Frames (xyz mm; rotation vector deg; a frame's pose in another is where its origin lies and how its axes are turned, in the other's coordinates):
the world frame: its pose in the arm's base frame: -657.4 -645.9 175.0 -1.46 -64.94 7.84
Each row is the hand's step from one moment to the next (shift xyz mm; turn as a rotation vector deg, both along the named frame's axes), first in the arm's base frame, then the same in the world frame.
Working: the arm's base frame: its pose in the world frame: 194.6 592.9 -700.4 1.46 64.94 -7.84

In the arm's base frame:
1: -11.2 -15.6 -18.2 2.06 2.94 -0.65
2: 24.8 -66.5 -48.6 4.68 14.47 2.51
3: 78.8 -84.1 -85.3 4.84 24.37 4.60
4: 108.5 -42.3 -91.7 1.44 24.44 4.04
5: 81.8 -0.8 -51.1 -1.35 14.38 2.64
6: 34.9 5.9 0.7 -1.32 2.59 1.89
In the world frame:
1: -23.0 -12.8 3.2 0.63 2.77 -2.28
2: -41.6 -63.9 -39.8 5.97 13.67 -3.88
3: -54.3 -83.3 -103.3 9.13 23.28 -3.62
4: -42.6 -44.1 -134.9 7.22 23.73 -0.79
5: -12.1 -4.1 -95.6 3.57 14.15 1.63
6: 15.9 2.4 -31.6 1.47 2.52 1.87

